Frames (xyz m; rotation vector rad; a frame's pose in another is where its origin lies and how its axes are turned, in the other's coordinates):
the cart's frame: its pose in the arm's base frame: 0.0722 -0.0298 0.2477 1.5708 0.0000 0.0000
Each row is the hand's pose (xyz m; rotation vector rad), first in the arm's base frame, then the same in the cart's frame.
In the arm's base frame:
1: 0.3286 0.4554 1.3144 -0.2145 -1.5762 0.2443
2: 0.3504 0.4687 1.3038 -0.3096 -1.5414 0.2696
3: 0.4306 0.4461 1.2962 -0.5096 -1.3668 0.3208
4: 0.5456 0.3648 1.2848 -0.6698 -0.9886 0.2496
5: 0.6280 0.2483 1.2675 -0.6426 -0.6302 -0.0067
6: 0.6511 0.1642 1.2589 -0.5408 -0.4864 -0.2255
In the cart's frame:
1: 0.2564 1.0667 -0.4852 -1.3976 -1.0558 1.4432
2: 0.2782 1.0561 -0.4985 -1.5009 -1.0227 1.4564
3: 0.3584 1.0485 -0.4759 -1.7644 -0.8692 1.4024
4: 0.4734 1.0371 -0.3946 -2.0702 -0.6334 1.0613
5: 0.5558 1.0198 -0.2781 -2.1492 -0.5463 0.5348
6: 0.5789 1.0112 -0.1940 -2.0661 -0.6020 0.2206

